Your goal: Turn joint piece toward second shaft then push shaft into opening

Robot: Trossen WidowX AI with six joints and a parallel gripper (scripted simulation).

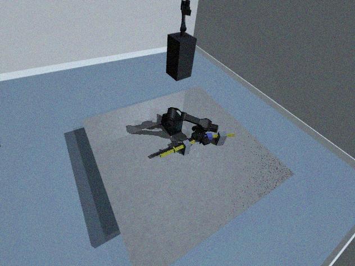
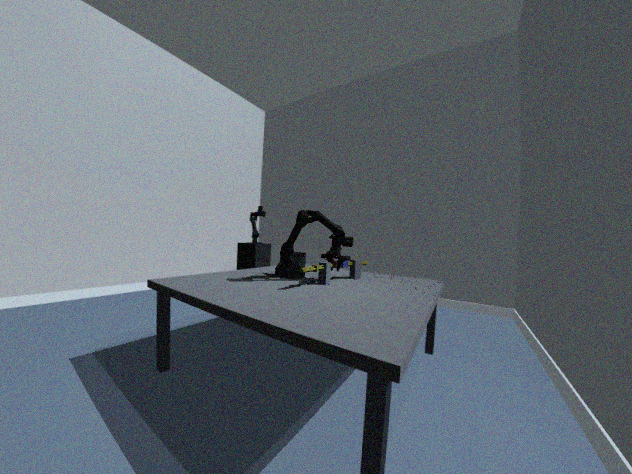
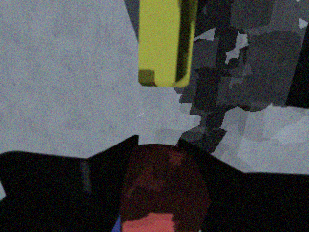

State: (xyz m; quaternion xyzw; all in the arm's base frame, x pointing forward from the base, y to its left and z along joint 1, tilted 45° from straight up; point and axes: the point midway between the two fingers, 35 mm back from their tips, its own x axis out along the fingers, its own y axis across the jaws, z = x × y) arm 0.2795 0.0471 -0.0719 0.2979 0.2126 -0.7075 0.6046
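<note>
My gripper tip is 20 mm to the right of the red square joint piece and 40 mm below it.
</note>
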